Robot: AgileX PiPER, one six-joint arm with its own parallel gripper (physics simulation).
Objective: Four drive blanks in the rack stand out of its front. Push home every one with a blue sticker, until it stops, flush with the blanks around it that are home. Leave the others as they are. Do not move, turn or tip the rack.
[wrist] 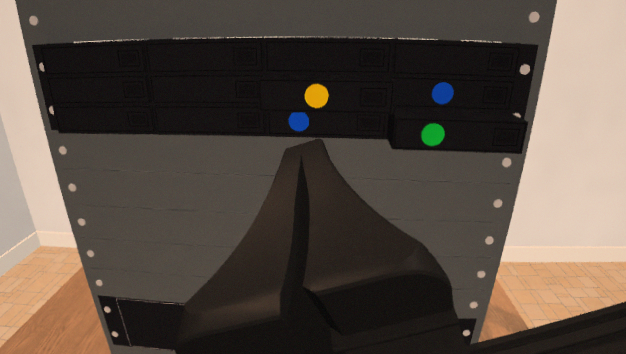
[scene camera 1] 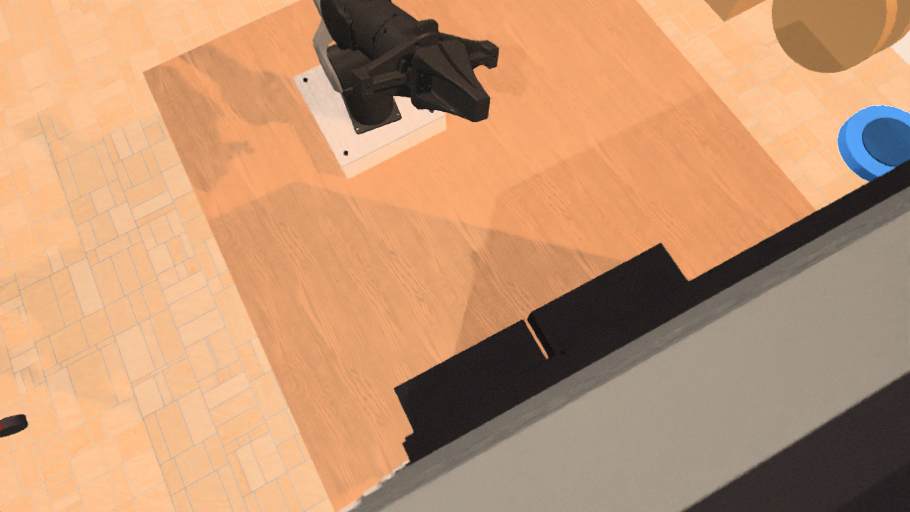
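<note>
The rack (scene camera 1: 700,337) (wrist: 150,220) shows its front in the wrist view. A green-stickered blank (wrist: 470,136), bottom row right, stands clearly out. A yellow-stickered blank (wrist: 340,95), middle row third column, stands out a little and overhangs the blue-stickered blank (wrist: 332,123) below it. Another blue-stickered blank (wrist: 465,93) is above the green one. Both blue ones look about level with their plain neighbours; exact depth is hard to tell. In scene camera 1, two black blocks stick out of the rack. My gripper (scene camera 1: 479,113) (wrist: 311,164) is shut and empty, apart from the rack, its tips showing below the bottom row.
The arm's white base plate (scene camera 1: 327,136) stands on the wooden table top (scene camera 1: 356,254). A blue round object (scene camera 1: 855,152) and a tan cylinder (scene camera 1: 820,44) lie beyond the right edge. A dark panel (wrist: 150,322) sits low on the rack front. The rack hides the lower right of scene camera 1.
</note>
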